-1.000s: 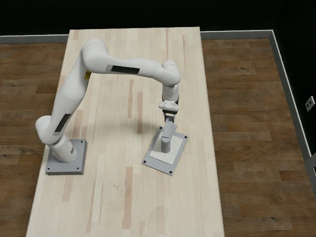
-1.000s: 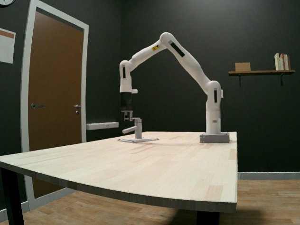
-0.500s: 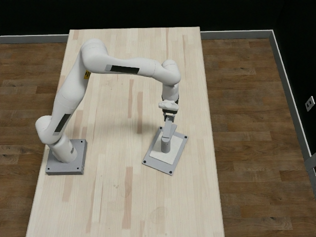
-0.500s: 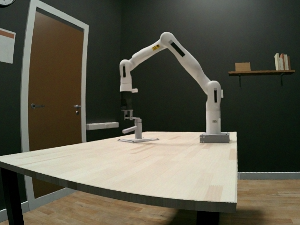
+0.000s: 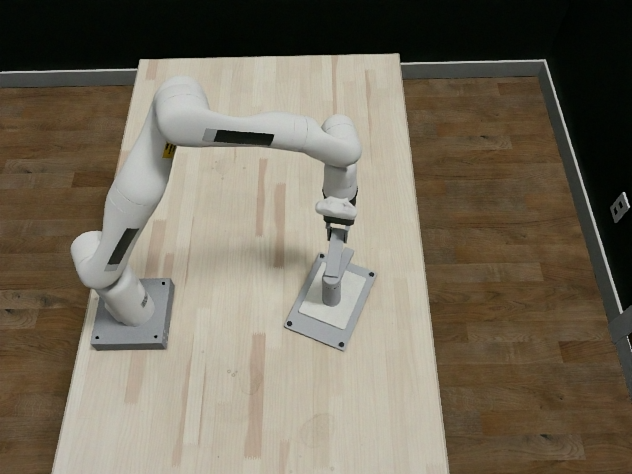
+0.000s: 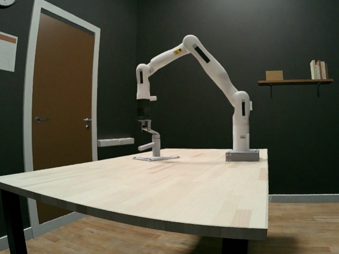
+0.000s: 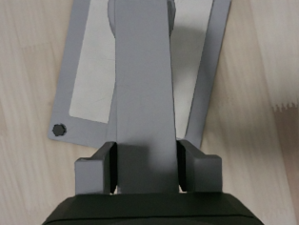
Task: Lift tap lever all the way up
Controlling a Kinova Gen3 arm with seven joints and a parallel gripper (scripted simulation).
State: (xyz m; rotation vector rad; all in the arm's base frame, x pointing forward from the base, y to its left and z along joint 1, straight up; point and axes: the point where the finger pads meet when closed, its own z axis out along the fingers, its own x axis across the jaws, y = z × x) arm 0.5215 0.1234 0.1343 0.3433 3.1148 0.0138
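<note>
My gripper is now 10 mm past the lever, 40 mm to the left of it and 20 mm above it. The rest, counted from my hand: base plate: 20 mm behind, 90 mm to the right, 180 mm below; tap: 10 mm behind, 70 mm to the right, 70 mm below.
</note>
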